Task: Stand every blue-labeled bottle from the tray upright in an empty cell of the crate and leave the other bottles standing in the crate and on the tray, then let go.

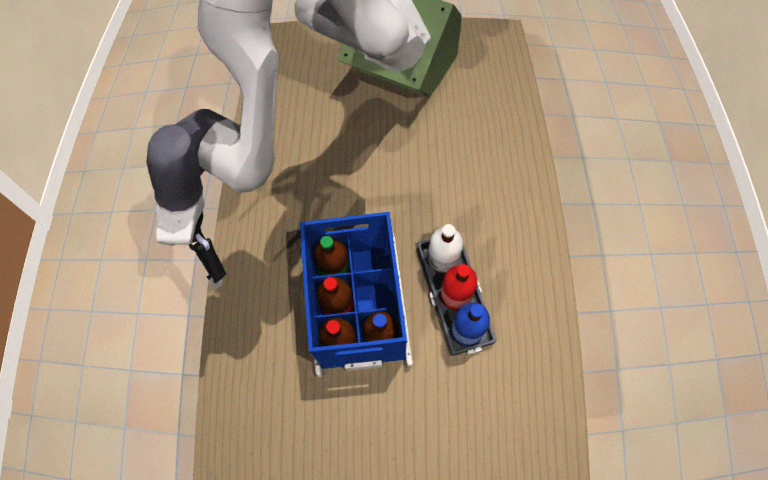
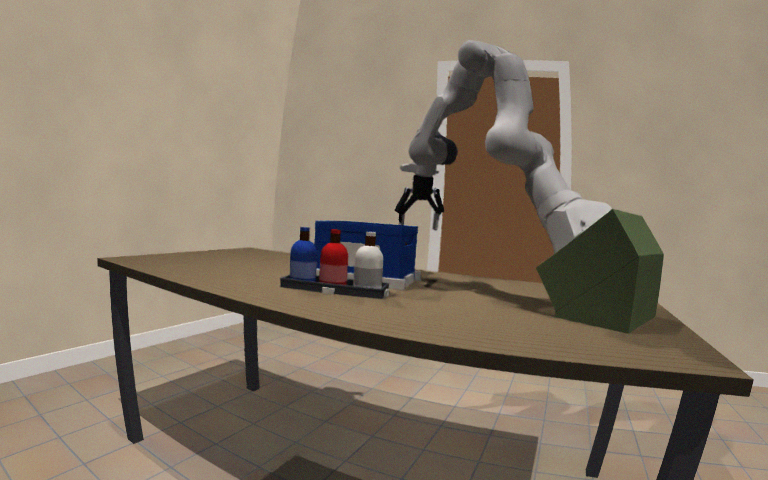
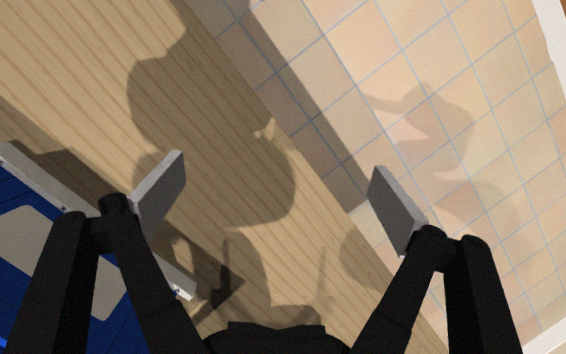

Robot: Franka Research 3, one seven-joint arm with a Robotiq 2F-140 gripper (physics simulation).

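The blue-labeled bottle point(image 1: 470, 324) point(image 2: 303, 259) stands upright at the front end of the dark tray point(image 1: 445, 329) point(image 2: 355, 289), beside a red bottle point(image 1: 458, 287) point(image 2: 334, 262) and a white bottle point(image 1: 445, 249) point(image 2: 368, 264). The blue crate point(image 1: 390, 352) point(image 2: 399, 254) point(image 3: 20, 192) has six cells. Its left column holds a green-capped bottle point(image 1: 330, 255) and two red-capped bottles point(image 1: 334, 295) point(image 1: 337, 335). A blue-capped brown bottle point(image 1: 378, 328) stands in the front right cell; the middle and back right cells are empty. My gripper point(image 1: 214, 281) point(image 2: 418, 220) point(image 3: 278, 174) is open and empty, raised above the table's left edge, beside the crate.
The green robot base point(image 1: 444, 50) point(image 2: 594, 277) stands at the back of the wooden table point(image 1: 481, 418) point(image 2: 481, 316) point(image 3: 75, 45). The crate's walls rise beside the gripper. The tray lies to the right of the crate across a narrow gap.
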